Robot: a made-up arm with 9 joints. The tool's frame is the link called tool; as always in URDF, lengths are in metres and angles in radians.
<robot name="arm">
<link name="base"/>
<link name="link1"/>
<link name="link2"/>
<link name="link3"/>
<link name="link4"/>
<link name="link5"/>
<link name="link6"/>
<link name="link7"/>
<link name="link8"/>
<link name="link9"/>
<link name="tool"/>
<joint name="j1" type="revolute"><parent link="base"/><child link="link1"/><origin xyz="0.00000 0.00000 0.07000" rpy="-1.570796 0.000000 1.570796"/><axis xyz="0 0 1"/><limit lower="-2.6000" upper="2.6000"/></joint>
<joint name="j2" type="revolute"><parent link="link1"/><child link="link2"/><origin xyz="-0.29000 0.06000 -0.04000" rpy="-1.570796 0.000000 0.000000"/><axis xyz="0 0 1"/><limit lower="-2.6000" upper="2.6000"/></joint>
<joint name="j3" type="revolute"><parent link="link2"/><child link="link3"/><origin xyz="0.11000 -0.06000 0.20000" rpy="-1.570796 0.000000 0.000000"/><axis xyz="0 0 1"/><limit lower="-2.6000" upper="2.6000"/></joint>
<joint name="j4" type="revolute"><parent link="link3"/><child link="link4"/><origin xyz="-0.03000 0.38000 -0.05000" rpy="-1.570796 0.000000 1.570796"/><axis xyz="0 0 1"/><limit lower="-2.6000" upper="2.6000"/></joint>
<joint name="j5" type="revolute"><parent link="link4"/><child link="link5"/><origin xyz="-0.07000 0.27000 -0.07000" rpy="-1.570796 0.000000 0.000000"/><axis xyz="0 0 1"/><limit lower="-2.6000" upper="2.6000"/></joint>
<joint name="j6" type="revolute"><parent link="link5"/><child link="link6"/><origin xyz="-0.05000 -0.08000 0.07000" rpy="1.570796 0.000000 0.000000"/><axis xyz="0 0 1"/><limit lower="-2.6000" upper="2.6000"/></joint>
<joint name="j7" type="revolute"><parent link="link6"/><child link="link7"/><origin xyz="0.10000 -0.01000 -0.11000" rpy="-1.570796 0.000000 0.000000"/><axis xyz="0 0 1"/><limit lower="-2.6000" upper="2.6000"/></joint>
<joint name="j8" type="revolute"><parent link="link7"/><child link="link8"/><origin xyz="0.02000 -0.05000 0.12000" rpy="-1.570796 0.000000 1.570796"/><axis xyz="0 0 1"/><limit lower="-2.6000" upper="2.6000"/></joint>
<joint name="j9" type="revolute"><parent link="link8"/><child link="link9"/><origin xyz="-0.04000 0.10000 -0.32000" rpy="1.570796 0.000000 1.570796"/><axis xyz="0 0 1"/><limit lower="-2.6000" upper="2.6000"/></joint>
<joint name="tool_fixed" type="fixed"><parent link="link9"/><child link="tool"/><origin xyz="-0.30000 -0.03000 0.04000" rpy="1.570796 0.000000 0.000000"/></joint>
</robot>
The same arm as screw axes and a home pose.
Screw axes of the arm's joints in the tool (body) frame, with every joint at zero. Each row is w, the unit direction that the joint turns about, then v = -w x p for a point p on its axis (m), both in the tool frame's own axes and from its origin. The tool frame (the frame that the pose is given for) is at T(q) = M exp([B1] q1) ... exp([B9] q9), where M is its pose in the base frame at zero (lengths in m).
B1: w -1 0.000001 -0.000001 v 0.0000 0.4700 0.1600
B2: w 0.000001 0.000001 -1 v 0.1300 0.7600 0.0000
B3: w 1 -0.000001 0.000001 v 0.0000 -0.7300 0.0200
B4: w -0.000001 -1 -0.000001 v -0.3500 0.0000 -0.6500
B5: w -1 0.000001 -0.000001 v 0.0000 0.4200 0.0200
B6: w -0.000001 -1 -0.000001 v -0.4700 0.0000 -0.3100
B7: w -1 0.000001 -0.000001 v 0.0000 0.3700 0.0500
B8: w 0.000001 0.000001 -1 v 0.0000 0.2000 0.0000
B9: w 0.000001 1 0.000001 v 0.0300 0.0000 0.3000
M: xyz -0.7200 -0.1600 0.5400 (m) quaternion w x y z 1 0 0.000001 0
Joint limits (rad, base to tool): -2.6000..2.6000 -2.6000..2.6000 -2.6000..2.6000 -2.6000..2.6000 -2.6000..2.6000 -2.6000..2.6000 -2.6000..2.6000 -2.6000..2.6000 -2.6000..2.6000

